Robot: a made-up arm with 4 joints.
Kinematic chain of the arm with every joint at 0, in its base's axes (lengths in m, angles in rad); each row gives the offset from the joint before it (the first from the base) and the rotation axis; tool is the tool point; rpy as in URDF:
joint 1: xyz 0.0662 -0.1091 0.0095 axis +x
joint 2: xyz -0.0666 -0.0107 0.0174 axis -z
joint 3: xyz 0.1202 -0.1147 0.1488 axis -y
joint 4: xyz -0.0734 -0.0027 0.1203 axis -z
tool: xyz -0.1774 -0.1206 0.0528 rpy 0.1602 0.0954 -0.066
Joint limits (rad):
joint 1: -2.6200..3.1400
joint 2: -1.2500..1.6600
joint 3: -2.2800..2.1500
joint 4: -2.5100..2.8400
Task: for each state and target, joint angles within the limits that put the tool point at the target. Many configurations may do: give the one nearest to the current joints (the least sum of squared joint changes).
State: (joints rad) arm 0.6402 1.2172 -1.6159 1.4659
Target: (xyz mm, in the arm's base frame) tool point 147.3 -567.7 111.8
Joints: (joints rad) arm 0.6963 1.2019 -1.6501 1.4101
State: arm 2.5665 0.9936 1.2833 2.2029
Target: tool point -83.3 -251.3 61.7
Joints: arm 2.0894 0.6710 0.9424 1.4742
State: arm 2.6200 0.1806 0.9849 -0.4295
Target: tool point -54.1 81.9 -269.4
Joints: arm 2.4029 -0.2026 1.1119 -0.4302
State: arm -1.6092 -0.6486 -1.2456 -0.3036
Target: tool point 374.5 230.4 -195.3
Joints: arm -1.9700 -1.0884 -1.2824 -0.4287
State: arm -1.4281 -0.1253 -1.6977 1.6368
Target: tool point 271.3 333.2 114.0
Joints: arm -1.4238 -0.0434 -1.4885 0.9679
